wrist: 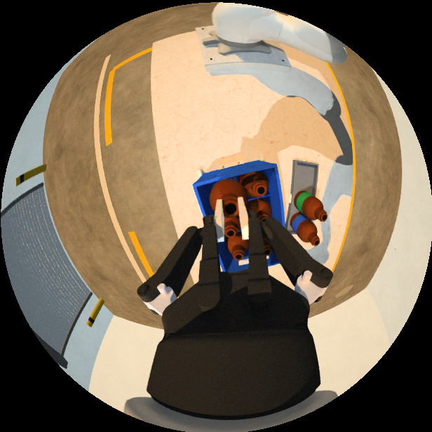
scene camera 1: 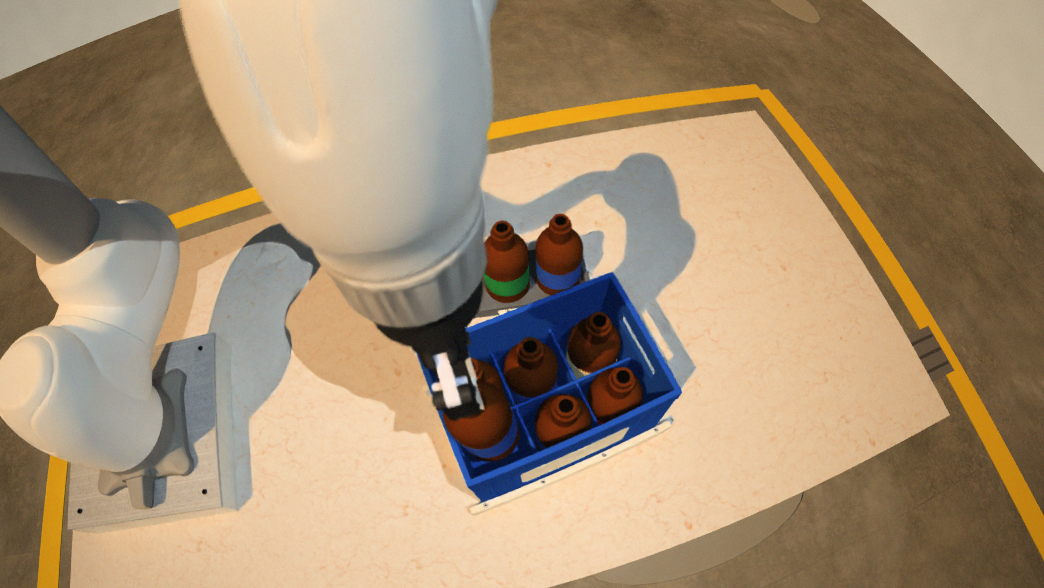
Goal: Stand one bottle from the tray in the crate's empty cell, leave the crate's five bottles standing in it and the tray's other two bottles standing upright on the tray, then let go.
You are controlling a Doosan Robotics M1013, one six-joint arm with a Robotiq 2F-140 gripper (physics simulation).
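Places are measured from the arm's base along level axes (x right, y ahead, z up), in metres.
Pixels of known places: arm's base, link origin: (scene camera 1: pixel 144 432).
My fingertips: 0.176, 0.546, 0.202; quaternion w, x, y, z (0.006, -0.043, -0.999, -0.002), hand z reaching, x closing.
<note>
For each thing: its top centre in the pictures, then the offset to it from my fingertips, as dx, dy, dz. "spot": a spot on its surface instead.
- brown bottle with a blue label, top centre: (scene camera 1: pixel 469 392) +0.003, +0.005, +0.010
- blue crate, surface spot: (scene camera 1: pixel 504 482) spot: +0.069, +0.006, -0.157
- green-labelled bottle, top centre: (scene camera 1: pixel 501 227) -0.259, +0.121, -0.106
- blue-labelled bottle, top centre: (scene camera 1: pixel 560 220) -0.241, +0.203, -0.106
- pale strip, surface spot: (scene camera 1: pixel 573 467) spot: +0.069, +0.103, -0.236
My gripper (scene camera 1: pixel 458 403) (wrist: pixel 230 207) is shut on the neck of a brown bottle with a blue label (scene camera 1: pixel 482 427) (wrist: pixel 226 192). This bottle is upright, its lower part inside the corner cell of the blue crate (scene camera 1: pixel 504 482) (wrist: pixel 281 205); whether its base touches the floor of the cell is hidden. Five brown bottles stand in the other cells, among them one bottle (scene camera 1: pixel 531 368) (wrist: pixel 261 207) and another bottle (scene camera 1: pixel 564 421) (wrist: pixel 231 226). On the grey tray (wrist: pixel 305 175) stand a green-labelled bottle (scene camera 1: pixel 506 255) (wrist: pixel 311 205) and a blue-labelled bottle (scene camera 1: pixel 559 252) (wrist: pixel 305 229), both upright.
The tray lies close beside the crate's long side. A pale strip (scene camera 1: pixel 573 467) runs along the crate's opposite long side. The robot's base plate (scene camera 1: pixel 197 423) (wrist: pixel 215 57) is at the left in the scene view. The arm hides part of the table in that view.
</note>
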